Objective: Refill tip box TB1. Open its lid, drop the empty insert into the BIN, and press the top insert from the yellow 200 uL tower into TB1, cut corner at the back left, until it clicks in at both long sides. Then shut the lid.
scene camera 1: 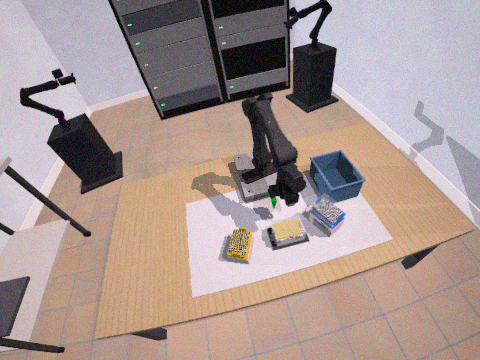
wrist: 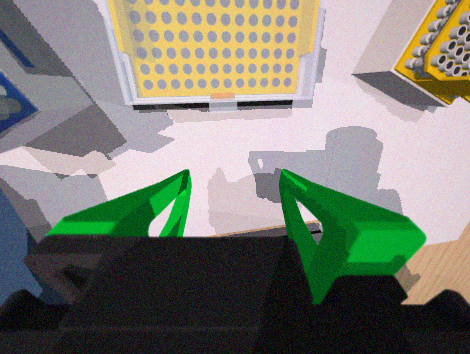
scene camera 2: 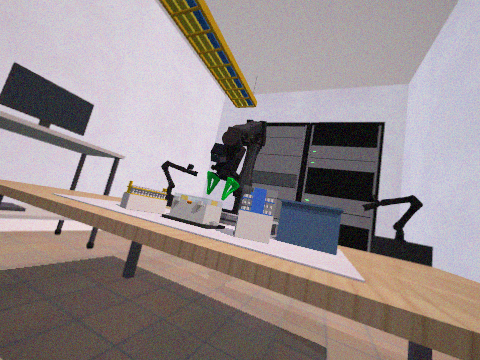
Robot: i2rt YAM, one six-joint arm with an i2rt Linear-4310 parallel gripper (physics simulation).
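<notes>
Tip box TB1 (scene camera 1: 288,231) (scene camera 2: 195,211) stands on a dark base. Its clear lid looks shut over the yellow insert (wrist: 215,52), whose holes look empty of tips. My gripper (scene camera 2: 216,195) (wrist: 235,177) is open with nothing between its green fingers. It hangs above the mat, off the near side of TB1 in the wrist view. The yellow 200 uL tower (scene camera 1: 240,245) (scene camera 2: 146,201) (wrist: 450,45) stands on the other side of TB1 from the blue BIN (scene camera 1: 345,191) (scene camera 2: 310,227) (wrist: 15,240). The yellow tower's top insert is full of tips.
A blue tip tower (scene camera 1: 328,214) (scene camera 2: 255,225) (wrist: 12,102) stands between TB1 and the BIN. All of these stand on a white mat (scene camera 1: 215,280) (scene camera 2: 320,265) on the wooden table (scene camera 1: 145,280). The arm's metal base plate (scene camera 1: 243,162) is behind the mat.
</notes>
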